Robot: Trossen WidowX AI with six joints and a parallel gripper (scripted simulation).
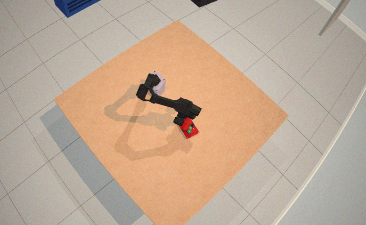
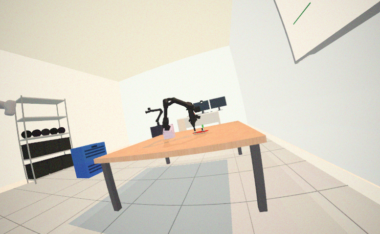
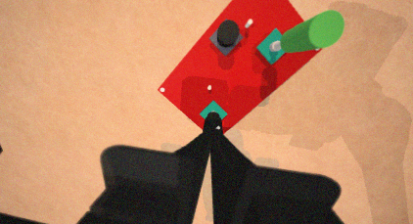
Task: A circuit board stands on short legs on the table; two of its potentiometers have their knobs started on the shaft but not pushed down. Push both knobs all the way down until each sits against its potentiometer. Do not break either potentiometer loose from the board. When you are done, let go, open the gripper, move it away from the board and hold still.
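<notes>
Now: gripper tip 90 mm short of the green knob. The rest, counted from my gripper tip: potentiometer with knob: 90 mm ahead, 20 mm below.
</notes>
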